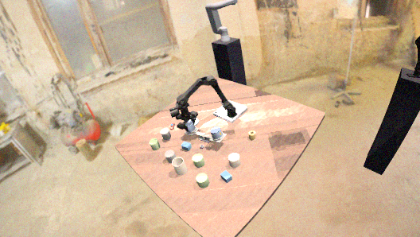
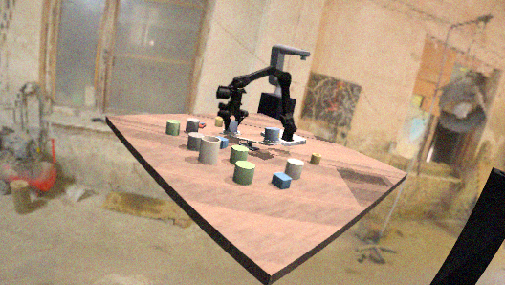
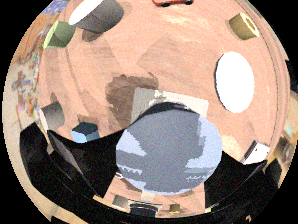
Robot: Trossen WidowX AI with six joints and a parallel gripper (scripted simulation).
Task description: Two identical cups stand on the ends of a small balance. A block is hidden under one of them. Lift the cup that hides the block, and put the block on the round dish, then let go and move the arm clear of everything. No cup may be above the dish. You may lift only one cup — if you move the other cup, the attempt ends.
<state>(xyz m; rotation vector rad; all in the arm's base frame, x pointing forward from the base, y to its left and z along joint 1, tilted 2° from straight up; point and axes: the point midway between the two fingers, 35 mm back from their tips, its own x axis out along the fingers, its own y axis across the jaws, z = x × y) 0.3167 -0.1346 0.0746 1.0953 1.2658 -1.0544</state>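
Now: gripper tip 9 cm past the round dish, 10 cm to the left of it and 5 cm above it. The rest, counted from my gripper tip: grey block 1 cm below; then balance beam 2 cm behind, 13 cm to the left, 1 cm below; then red toy car 5 cm ahead, 20 cm to the right, 4 cm below.
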